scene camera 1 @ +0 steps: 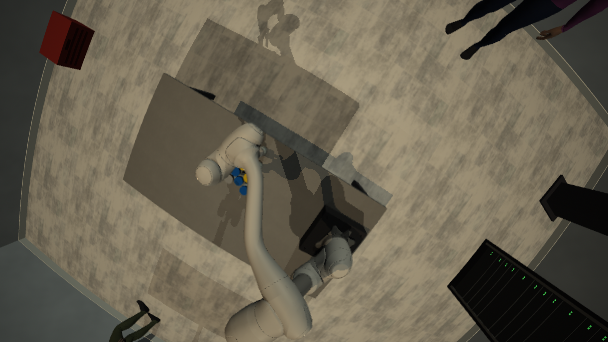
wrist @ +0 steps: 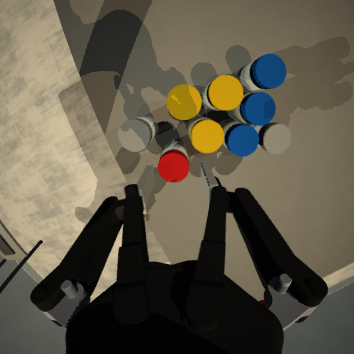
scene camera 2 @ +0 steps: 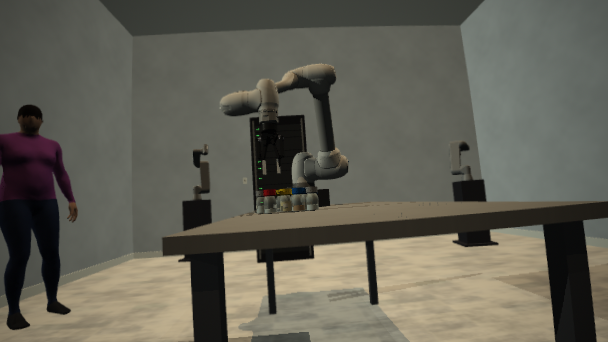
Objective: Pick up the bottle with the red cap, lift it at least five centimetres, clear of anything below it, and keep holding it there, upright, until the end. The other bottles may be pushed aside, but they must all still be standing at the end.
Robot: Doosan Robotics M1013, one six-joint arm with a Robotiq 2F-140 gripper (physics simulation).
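Frame: origin at the arm's base, x back, y right, z up, level; millimetres.
Seen in the pictures: gripper, fingertip midpoint: (wrist: 177, 172) (scene camera 2: 271, 174); arm's base, link origin: (scene camera 1: 334, 243).
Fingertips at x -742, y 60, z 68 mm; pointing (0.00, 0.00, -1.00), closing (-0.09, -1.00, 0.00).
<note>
Pixels of each thing's top centre, then the offset from my fingertips to it.
- red-capped bottle, top centre: (wrist: 172, 167) (scene camera 2: 269, 189) dx -18, dy +11, dz -71 mm
- yellow-capped bottle, top centre: (wrist: 207, 136) (scene camera 2: 285, 188) dx +26, dy -52, dz -71 mm
- grey-capped bottle, top centre: (wrist: 133, 135) (scene camera 2: 261, 190) dx +48, dy +65, dz -71 mm
- grey cap, top centre: (wrist: 277, 138) dx +6, dy -175, dz -71 mm
The red-capped bottle (scene camera 2: 270, 192) (wrist: 173, 166) stands upright at one side of the bottle group. My gripper (scene camera 2: 271, 170) (wrist: 177, 172) is partly open and empty, pointing down. In scene camera 2 its fingertips are a little above the caps; in the wrist view the pads appear on either side of the red cap. A yellow-capped bottle (wrist: 207, 136) and a grey-capped bottle (wrist: 136, 135) flank the red one. Two more yellow caps, several blue caps (scene camera 1: 243, 190) (wrist: 242, 140) and another grey cap (wrist: 276, 138) show; these bottles stand. The arm hides the gripper and red cap in scene camera 1.
The bottles stand on a brown table (scene camera 1: 160, 150) (scene camera 2: 380, 225), near one long edge. The arm (scene camera 1: 254, 200) (scene camera 2: 324, 120) reaches over the table from its base side. A black pedestal (scene camera 1: 320, 220) with a small robot on it shows in scene camera 1.
</note>
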